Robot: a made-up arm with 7 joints. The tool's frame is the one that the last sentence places.
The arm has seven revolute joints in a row. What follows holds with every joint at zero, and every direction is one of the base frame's.
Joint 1 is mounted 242.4 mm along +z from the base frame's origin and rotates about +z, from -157.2 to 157.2 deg.
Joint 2 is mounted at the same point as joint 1 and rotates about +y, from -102.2 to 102.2 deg.
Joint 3 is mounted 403.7 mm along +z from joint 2 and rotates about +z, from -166.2 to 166.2 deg.
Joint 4 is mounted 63.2 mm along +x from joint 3 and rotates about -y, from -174.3 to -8.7 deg.
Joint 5 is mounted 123.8 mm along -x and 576 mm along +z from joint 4 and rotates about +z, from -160.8 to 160.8 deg.
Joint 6 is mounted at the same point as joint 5 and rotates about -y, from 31.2 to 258.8 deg.
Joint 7 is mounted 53.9 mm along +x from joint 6 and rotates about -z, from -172.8 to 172.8 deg.
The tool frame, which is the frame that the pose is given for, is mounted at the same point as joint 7; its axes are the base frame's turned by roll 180, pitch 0 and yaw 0 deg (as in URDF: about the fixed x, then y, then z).
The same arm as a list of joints. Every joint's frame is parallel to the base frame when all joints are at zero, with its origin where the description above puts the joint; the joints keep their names.
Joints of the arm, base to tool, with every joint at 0 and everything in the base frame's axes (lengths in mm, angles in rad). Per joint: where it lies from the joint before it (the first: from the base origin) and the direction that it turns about. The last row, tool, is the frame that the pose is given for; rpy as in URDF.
joint 1: offset 0.0 0.0 242.4 axis +z
joint 2: offset 0.0 0.0 0.0 axis +y
joint 3: offset 0.0 0.0 403.7 axis +z
joint 4: offset 63.2 0.0 0.0 axis -y
joint 5: offset -123.8 0.0 576.0 axis +z
joint 6: offset 0.0 0.0 0.0 axis -y
joint 7: offset 53.9 0.0 0.0 axis -z
tool: offset 0.0 0.0 0.0 rpy 3.1416 0.0000 0.0000
Joint limits (rad, base to tool): -2.7437..2.7437 -1.7837..1.7837 -2.9007..2.9007 -3.0421..-0.1518 -2.8065..2.8065 0.5445..4.5169 -3.0159..3.0159

